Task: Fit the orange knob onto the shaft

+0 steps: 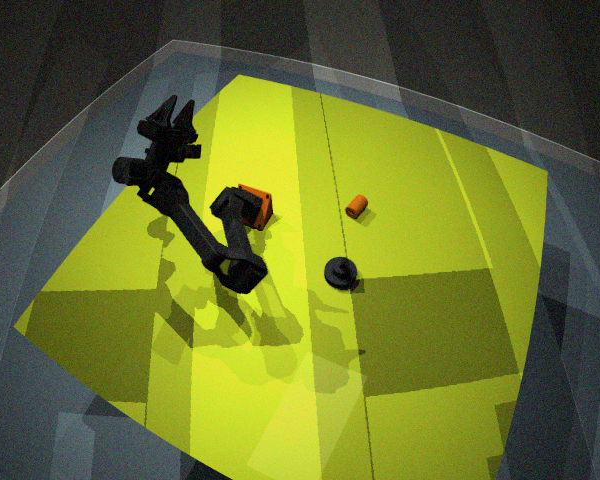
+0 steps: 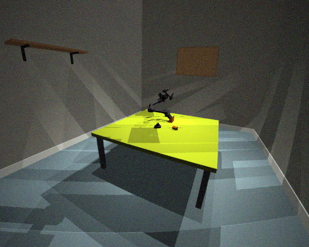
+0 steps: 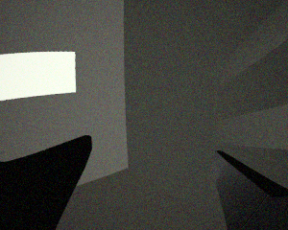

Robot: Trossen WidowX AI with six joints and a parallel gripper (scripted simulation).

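My gripper tip is 340 mm short of the orange knob, 220 mm to the right of it and 410 mm above it. The rest, counted from my gripper tip: pedestal (400 mm ahead, 10 mm to the left, 400 mm below).
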